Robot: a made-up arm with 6 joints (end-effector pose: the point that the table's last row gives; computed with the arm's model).
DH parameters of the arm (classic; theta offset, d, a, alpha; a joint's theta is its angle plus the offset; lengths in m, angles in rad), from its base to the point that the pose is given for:
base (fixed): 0 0.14 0 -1.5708
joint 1: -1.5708 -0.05 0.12 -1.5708
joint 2: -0.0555 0 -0.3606 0
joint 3: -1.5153 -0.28 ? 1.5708
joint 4: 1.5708 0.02 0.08 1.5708
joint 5: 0 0 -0.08 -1.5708
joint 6: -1.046 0 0.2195 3.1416
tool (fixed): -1.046 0.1 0 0
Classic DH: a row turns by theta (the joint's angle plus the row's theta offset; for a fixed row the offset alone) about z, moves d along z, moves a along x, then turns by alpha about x.
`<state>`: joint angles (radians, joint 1 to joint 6).
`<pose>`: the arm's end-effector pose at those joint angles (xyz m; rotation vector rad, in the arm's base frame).
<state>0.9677 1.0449 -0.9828 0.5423 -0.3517 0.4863</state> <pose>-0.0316 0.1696 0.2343 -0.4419 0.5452 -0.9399</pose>
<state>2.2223 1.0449 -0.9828 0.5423 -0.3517 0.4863</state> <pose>0.0798 0.1696 0.1993 -1.0273 1.6690 -0.5665</pose>
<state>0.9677 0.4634 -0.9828 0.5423 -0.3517 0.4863</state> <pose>-0.1184 0.0827 0.1745 -0.8284 0.2618 -0.5650</pose>
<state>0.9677 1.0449 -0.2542 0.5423 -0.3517 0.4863</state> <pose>-0.0985 0.1201 0.1882 0.1095 0.8746 -1.3567</pose>
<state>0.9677 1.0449 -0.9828 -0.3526 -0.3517 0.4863</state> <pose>-0.0749 0.3039 0.3119 0.1166 0.6452 -0.2243</pose>
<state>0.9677 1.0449 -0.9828 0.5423 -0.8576 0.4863</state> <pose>-0.0519 0.2054 0.2945 -0.4210 0.0268 -0.8590</pose>
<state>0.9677 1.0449 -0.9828 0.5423 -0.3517 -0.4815</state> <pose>-0.1231 0.3466 0.2792 -0.1323 0.6619 -0.0103</pose>
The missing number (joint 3, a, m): -0.1
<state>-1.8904 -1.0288 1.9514 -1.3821 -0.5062 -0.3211</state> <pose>0.2165 -0.4446 -0.3056 0.6380 2.1072 -1.8947</pose>
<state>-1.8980 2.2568 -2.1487 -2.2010 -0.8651 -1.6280</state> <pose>-0.0463 -0.0389 -0.1469 1.4629 0.0172 -1.3452</pose>
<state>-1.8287 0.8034 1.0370 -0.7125 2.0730 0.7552</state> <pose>0.1392 0.3667 -0.0733 -0.7849 -0.7906 0.7575</pose>
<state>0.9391 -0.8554 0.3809 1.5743 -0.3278 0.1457</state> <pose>-0.0045 -0.4720 0.2710 -1.2249 0.0184 -1.1425</pose>
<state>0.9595 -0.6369 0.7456 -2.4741 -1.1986 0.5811</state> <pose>-0.2505 -0.4520 0.4087 2.0739 0.3857 0.8002</pose>
